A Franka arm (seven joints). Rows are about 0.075 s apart.
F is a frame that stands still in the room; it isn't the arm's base.
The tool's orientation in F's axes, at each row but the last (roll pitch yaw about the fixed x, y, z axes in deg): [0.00, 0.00, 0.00]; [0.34, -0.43, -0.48]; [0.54, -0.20, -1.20]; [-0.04, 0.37, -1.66]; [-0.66, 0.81, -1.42]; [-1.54, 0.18, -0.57]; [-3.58, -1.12, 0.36]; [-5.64, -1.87, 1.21]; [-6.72, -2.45, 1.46]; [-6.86, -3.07, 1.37]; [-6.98, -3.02, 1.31]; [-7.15, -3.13, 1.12]
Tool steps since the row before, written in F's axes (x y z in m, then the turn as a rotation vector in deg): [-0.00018, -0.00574, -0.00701, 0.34, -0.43, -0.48]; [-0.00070, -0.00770, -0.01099, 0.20, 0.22, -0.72]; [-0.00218, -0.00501, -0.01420, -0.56, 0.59, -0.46]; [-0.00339, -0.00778, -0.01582, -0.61, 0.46, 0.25]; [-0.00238, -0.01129, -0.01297, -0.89, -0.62, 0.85]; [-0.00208, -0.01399, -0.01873, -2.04, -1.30, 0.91]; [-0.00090, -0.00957, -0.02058, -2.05, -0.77, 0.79]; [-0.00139, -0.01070, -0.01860, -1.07, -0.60, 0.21]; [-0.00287, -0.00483, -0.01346, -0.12, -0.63, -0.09]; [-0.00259, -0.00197, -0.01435, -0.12, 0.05, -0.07]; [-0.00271, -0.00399, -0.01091, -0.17, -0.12, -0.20]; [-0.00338, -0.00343, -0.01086, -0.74, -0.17, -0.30]
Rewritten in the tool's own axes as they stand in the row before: [-0.00018, -0.00574, -0.00701, 0.34, -0.43, -0.48]; [-0.00072, -0.00777, -0.01094, 0.19, 0.22, -0.72]; [-0.00212, -0.00519, -0.01414, -0.57, 0.57, -0.46]; [-0.00306, -0.00786, -0.01585, -0.62, 0.44, 0.25]; [-0.00192, -0.01120, -0.01313, -0.89, -0.65, 0.83]; [-0.00188, -0.01350, -0.01911, -2.03, -1.34, 0.87]; [-0.00136, -0.00826, -0.02111, -2.04, -0.81, 0.78]; [-0.00222, -0.00879, -0.01950, -1.08, -0.60, 0.19]; [-0.00356, -0.00316, -0.01378, -0.14, -0.61, -0.16]; [-0.00340, -0.00020, -0.01431, -0.12, 0.06, -0.06]; [-0.00337, -0.00259, -0.01114, -0.18, -0.09, -0.20]; [-0.00403, -0.00201, -0.01099, -0.76, -0.12, -0.28]
